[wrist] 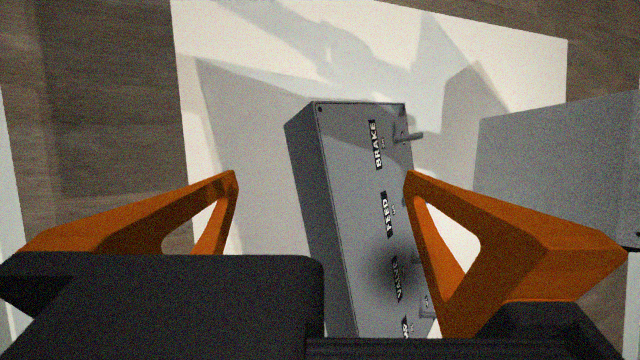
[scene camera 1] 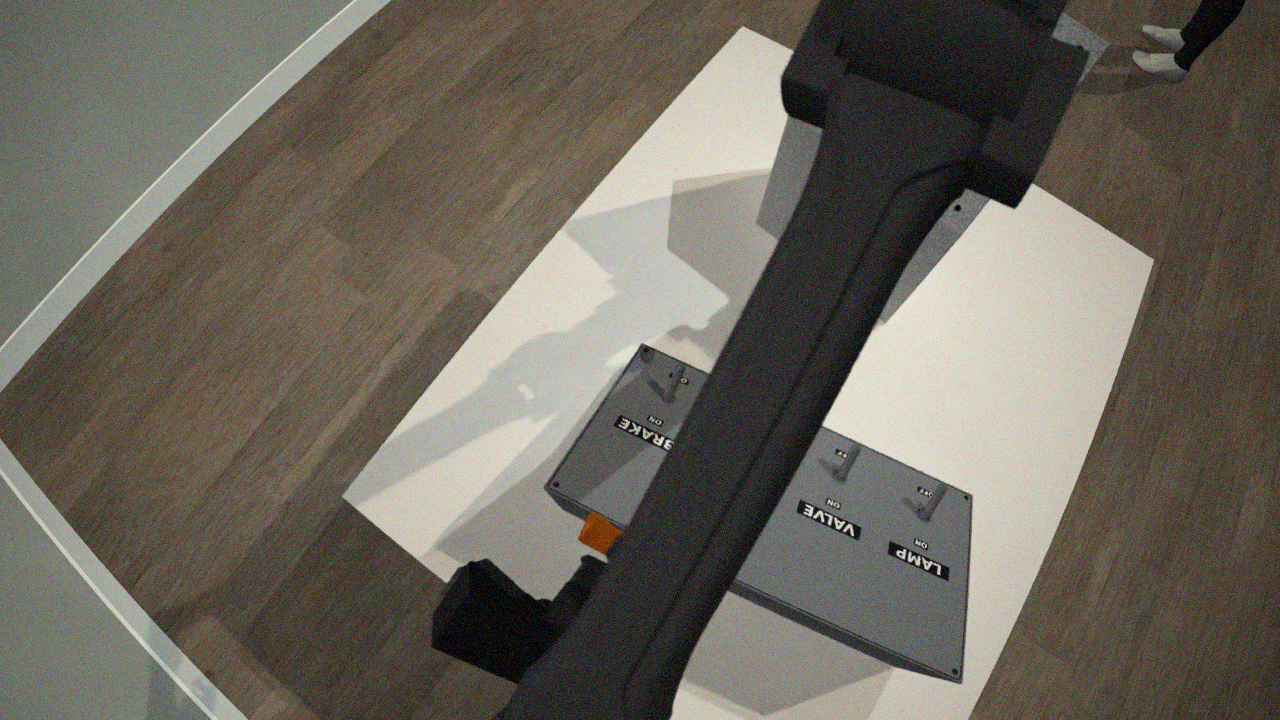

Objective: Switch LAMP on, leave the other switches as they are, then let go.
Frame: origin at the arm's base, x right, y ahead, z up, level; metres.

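Seen in the pictures: gripper, fingertip midpoint: [wrist: 320,179] [scene camera 1: 563,561].
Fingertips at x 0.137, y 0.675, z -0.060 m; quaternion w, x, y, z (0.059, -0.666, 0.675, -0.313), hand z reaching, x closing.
Note:
Offsets run from my fingertips to a thing's top centre. Level surfaces: height alone.
A grey switch panel [scene camera 1: 841,577] [wrist: 350,200] stands on the white table. In the scene view, the LAMP switch @(dx -0.330, dy -0.289, dz -0.208 m) [scene camera 1: 931,504] is at the right end, its lever leaning to the OFF side, away from the LAMP label @(dx -0.338, dy -0.207, dz -0.206 m) [scene camera 1: 918,560]. The VALVE switch @(dx -0.211, dy -0.278, dz -0.208 m) [scene camera 1: 844,464] and BRAKE switch @(dx +0.028, dy -0.256, dz -0.208 m) [scene camera 1: 675,385] [wrist: 409,137] also lean toward OFF. The arm hides FEED in the scene view; a finger hides its lever in the wrist view. My gripper [wrist: 320,179] is open and empty, above the panel's front side, away from LAMP. In the scene view the arm mostly hides it; one orange finger [scene camera 1: 600,533] shows.
The dark arm [scene camera 1: 787,358] crosses over the middle of the panel in the scene view. A grey block [wrist: 545,165] stands behind the panel. The white table @(dz -0.340 m) [scene camera 1: 1029,340] has wooden floor around it. A person's feet [scene camera 1: 1160,62] show at the top right.

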